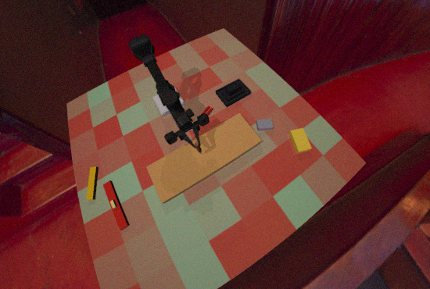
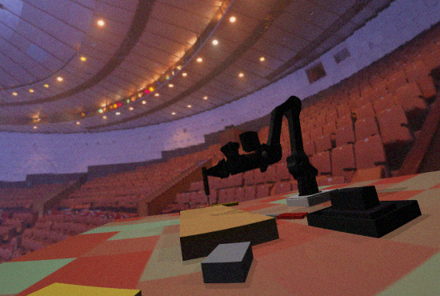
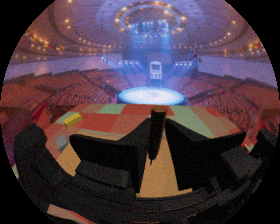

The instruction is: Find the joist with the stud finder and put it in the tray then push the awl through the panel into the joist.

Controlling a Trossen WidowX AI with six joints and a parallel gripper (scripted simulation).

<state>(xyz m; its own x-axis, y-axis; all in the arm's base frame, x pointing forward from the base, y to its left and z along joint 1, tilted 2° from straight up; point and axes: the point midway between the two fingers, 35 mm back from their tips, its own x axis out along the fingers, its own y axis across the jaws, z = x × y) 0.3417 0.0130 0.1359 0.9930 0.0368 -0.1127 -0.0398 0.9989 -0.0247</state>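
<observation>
Right now my gripper tip is 6 cm above the awl. Round my gripper tip: grey block (1 cm ahead, 35 cm to the left, 16 cm below); black tray (25 cm behind, 32 cm to the left, 16 cm below); stud finder (25 cm behind, 34 cm to the left, 12 cm below).
</observation>
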